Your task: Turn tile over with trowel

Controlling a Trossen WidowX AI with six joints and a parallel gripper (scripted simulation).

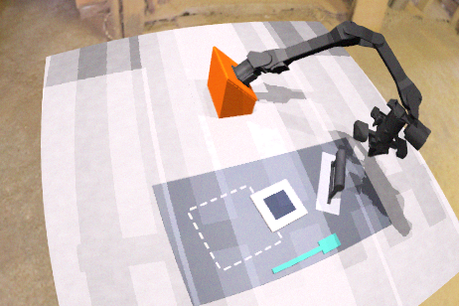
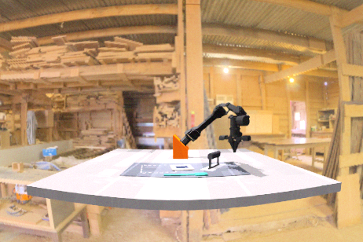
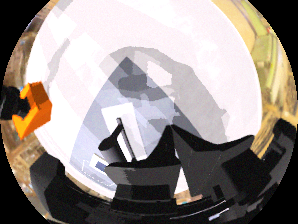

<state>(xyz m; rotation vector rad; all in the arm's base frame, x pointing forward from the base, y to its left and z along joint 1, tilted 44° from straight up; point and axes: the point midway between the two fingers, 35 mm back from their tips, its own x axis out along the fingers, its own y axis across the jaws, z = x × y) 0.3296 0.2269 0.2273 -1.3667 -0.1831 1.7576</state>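
Right now my gripper tip is 11 cm to the left of the small trowel and 4 cm above it. Round my gripper tip: teal trowel: 21 cm ahead, 26 cm to the right, 8 cm below; tile: 5 cm ahead, 31 cm to the right, 8 cm below; grey mat: 7 cm ahead, 29 cm to the right, 10 cm below.
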